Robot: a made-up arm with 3 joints. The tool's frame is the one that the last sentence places.
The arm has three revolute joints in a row. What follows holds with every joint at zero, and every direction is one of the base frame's. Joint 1 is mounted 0.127 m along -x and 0.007 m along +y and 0.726 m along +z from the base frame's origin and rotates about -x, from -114.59 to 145.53 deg. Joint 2 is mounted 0.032 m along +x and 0.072 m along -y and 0.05 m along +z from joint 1 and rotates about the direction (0.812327, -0.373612, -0.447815), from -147.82 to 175.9 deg. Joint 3 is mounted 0.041 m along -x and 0.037 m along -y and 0.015 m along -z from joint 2 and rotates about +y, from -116.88 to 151.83 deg. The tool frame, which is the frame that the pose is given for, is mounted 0.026 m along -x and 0.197 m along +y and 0.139 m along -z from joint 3; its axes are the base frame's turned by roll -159.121, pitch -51.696 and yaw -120.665 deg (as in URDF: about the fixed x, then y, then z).
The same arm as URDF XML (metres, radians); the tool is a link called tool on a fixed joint. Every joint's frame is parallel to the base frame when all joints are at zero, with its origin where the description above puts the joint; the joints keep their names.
<robot name="arm">
  <joint name="tool_fixed" type="fixed">
    <parent link="link3"/>
    <child link="tool"/>
    <origin xyz="-0.026 0.197 -0.139" rpy="-2.7772 -0.9023 -2.106"/>
  </joint>
  <joint name="joint 3" type="revolute">
    <parent link="link2"/>
    <child link="link3"/>
    <origin xyz="-0.041 -0.037 -0.015"/>
    <axis xyz="0 1 0"/>
    <limit lower="-2.0399" upper="2.6499"/>
  </joint>
  <joint name="joint 2" type="revolute">
    <parent link="link1"/>
    <child link="link2"/>
    <origin xyz="0.032 -0.072 0.05"/>
    <axis xyz="0.812327 -0.373612 -0.447815"/>
    <limit lower="-2.5799" upper="3.07"/>
  </joint>
  <joint name="joint 1" type="revolute">
    <parent link="base_link"/>
    <child link="link1"/>
    <origin xyz="-0.127 0.007 0.726"/>
    <axis xyz="-1 0 0"/>
    <limit lower="-2" upper="2.54"/>
  </joint>
  <link name="base_link"/>
  <link name="link1"/>
  <link name="link2"/>
  <link name="link3"/>
  <link name="tool"/>
</robot>

